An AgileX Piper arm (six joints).
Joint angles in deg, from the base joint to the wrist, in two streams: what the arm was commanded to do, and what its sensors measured. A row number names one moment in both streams.
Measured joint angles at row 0: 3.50 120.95 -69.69 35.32 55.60 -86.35
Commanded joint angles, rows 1 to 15: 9.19 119.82 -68.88 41.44 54.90 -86.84; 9.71 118.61 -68.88 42.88 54.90 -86.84; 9.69 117.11 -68.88 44.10 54.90 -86.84; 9.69 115.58 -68.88 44.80 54.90 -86.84; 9.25 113.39 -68.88 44.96 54.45 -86.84; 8.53 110.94 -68.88 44.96 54.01 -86.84; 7.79 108.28 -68.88 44.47 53.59 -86.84; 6.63 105.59 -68.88 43.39 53.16 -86.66; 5.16 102.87 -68.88 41.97 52.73 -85.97; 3.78 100.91 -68.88 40.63 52.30 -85.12; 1.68 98.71 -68.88 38.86 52.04 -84.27; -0.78 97.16 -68.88 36.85 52.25 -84.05; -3.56 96.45 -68.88 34.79 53.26 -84.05; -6.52 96.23 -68.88 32.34 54.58 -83.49; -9.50 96.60 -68.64 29.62 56.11 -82.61
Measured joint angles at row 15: -0.38 98.30 -68.92 38.79 52.69 -84.65
